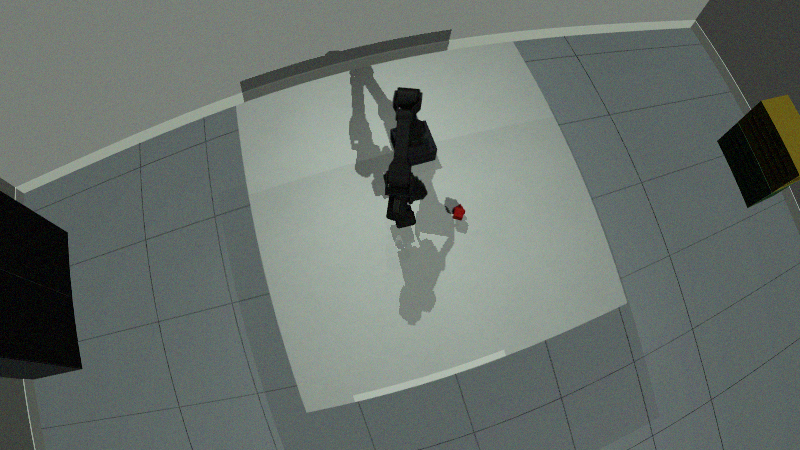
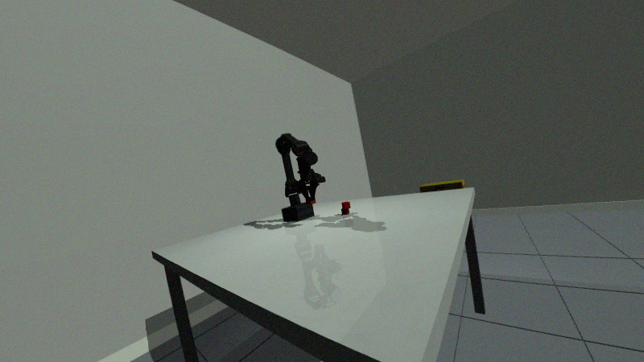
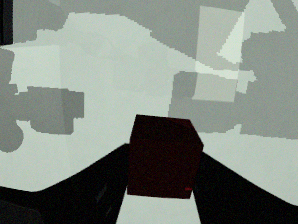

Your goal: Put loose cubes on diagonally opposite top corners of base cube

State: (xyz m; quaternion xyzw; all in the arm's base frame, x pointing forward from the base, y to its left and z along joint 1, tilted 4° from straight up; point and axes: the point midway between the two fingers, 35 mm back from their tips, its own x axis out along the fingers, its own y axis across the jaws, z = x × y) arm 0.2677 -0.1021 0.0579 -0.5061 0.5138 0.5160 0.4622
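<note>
Right now the red cube is 4 cm ahead of my gripper tip, 21 cm to the left of it and 7 cm below it.
</note>
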